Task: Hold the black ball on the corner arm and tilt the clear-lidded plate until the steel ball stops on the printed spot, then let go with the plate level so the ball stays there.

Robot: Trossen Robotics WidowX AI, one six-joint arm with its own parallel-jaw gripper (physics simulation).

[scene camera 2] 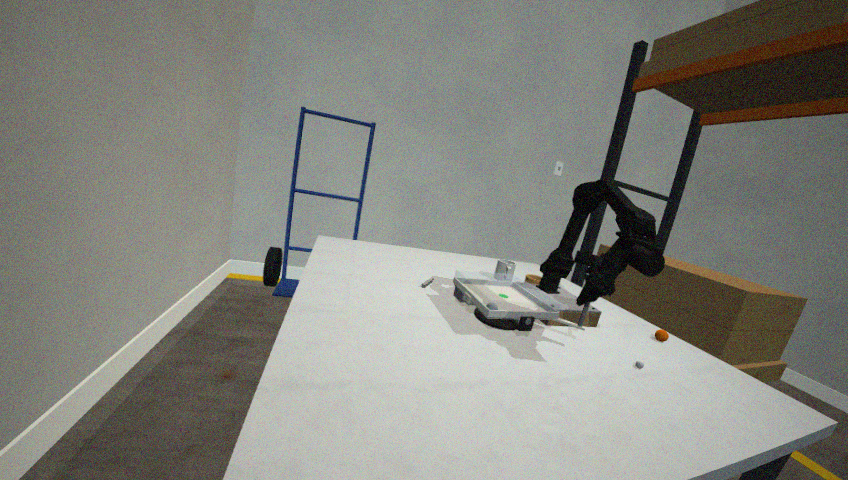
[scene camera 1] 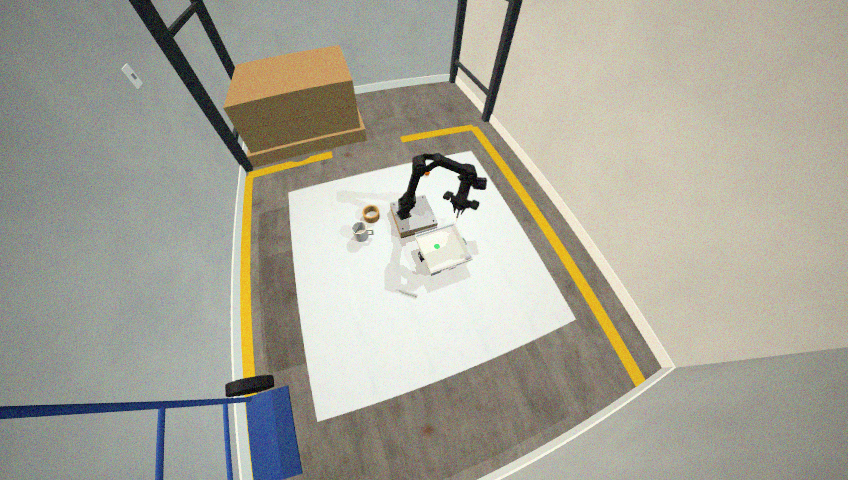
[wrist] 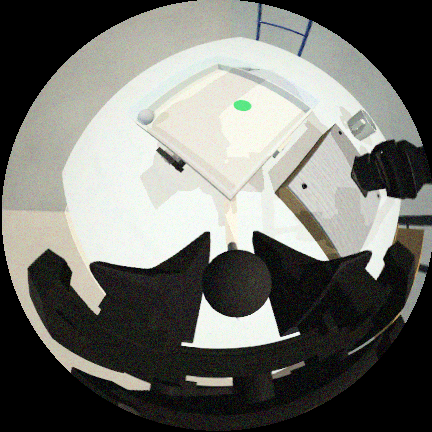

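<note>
My gripper [scene camera 1: 458, 211] [scene camera 2: 585, 302] [wrist: 231, 235] is shut on the black ball [wrist: 237, 283], which sits between its fingers above the end of the corner arm [scene camera 2: 570, 322] [wrist: 230, 220]. The fingers hide the ball in the scene views. The clear-lidded plate [scene camera 1: 452, 267] [scene camera 2: 523, 314] [wrist: 185, 159] stands beyond the gripper in the wrist view; its exact tilt is hard to tell. The steel ball [scene camera 2: 492, 306] [wrist: 145, 116] lies in the plate's left corner in the wrist view, away from the green printed spot [scene camera 1: 436, 246] [scene camera 2: 502, 295] [wrist: 242, 105].
The arm's base block [scene camera 1: 423, 221] [wrist: 327, 185] stands beside the plate. A grey mug [scene camera 1: 360, 231] [scene camera 2: 505, 270] [wrist: 361, 125] and a tan ring [scene camera 1: 370, 220] are past it. A pen-like stick [scene camera 1: 407, 293] [scene camera 2: 427, 282], an orange ball [scene camera 2: 661, 335] and a small grey piece [scene camera 2: 639, 364] lie on the table.
</note>
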